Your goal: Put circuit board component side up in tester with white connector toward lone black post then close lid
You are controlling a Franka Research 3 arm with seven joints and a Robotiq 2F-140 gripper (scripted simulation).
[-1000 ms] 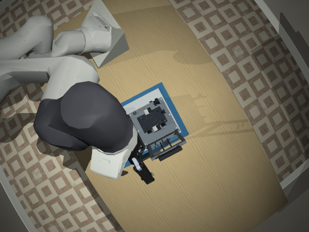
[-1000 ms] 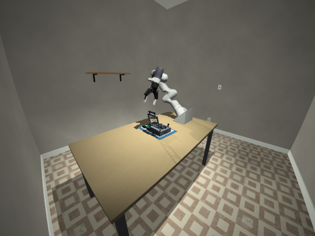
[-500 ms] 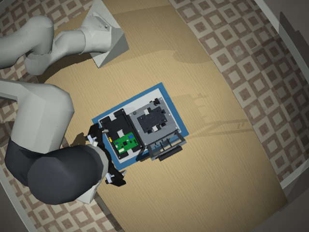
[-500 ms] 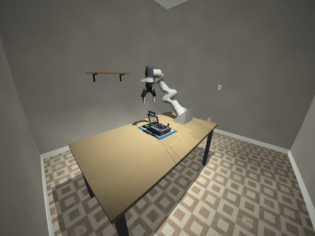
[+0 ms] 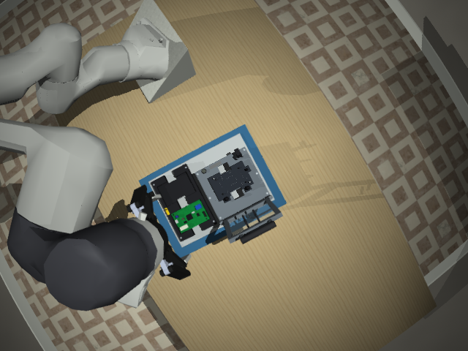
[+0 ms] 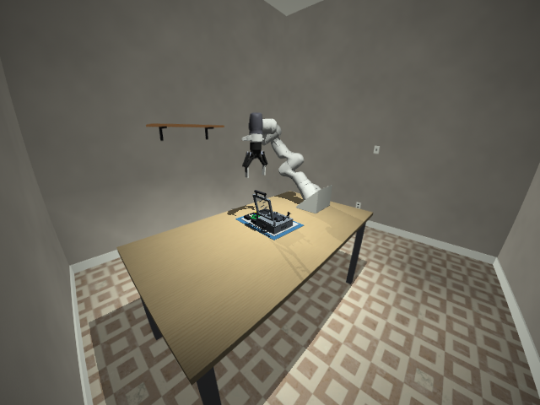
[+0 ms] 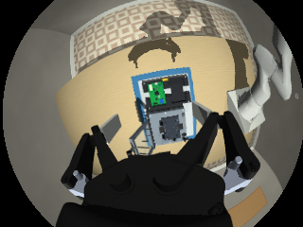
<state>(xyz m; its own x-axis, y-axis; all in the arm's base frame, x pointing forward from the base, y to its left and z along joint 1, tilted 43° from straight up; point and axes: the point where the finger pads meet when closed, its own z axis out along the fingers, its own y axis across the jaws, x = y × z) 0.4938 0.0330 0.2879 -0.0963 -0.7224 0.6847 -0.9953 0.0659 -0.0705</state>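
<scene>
Right now my hand is 31 cm above the green circuit board. Also, from my hand: black post: 8 cm behind, 24 cm to the left, 25 cm below; tester lid: 10 cm ahead, 16 cm to the left, 15 cm below; black nest: 2 cm behind, 18 cm to the left, 26 cm below.
</scene>
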